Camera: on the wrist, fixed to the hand. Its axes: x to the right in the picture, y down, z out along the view.
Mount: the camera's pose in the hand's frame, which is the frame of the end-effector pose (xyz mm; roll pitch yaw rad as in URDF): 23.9 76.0 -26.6 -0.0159 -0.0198 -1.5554
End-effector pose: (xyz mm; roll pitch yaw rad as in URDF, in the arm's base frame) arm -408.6 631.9 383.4 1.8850 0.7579 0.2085
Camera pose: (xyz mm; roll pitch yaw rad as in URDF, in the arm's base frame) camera -337.9 648.7 425.4 -1.8883 0.7832 2.9283
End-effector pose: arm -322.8 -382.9 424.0 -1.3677 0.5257 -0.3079
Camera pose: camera -344.5 -387.2 343.0 -1.2892 -1.0022 -0.6532
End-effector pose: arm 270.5 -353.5 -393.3 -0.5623 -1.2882 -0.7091
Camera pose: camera 354.1 -359.2 -387.9 1.3167 -0.1689 -2.8399
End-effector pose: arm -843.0 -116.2 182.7 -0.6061 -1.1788 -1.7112
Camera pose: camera -805.9 -191.5 179.9 1.2308 -0.2403 2.4173
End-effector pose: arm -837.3 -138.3 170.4 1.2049 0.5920 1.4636
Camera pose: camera -883.2 -78.9 208.1 -1.0671 0.8905 -1.0370
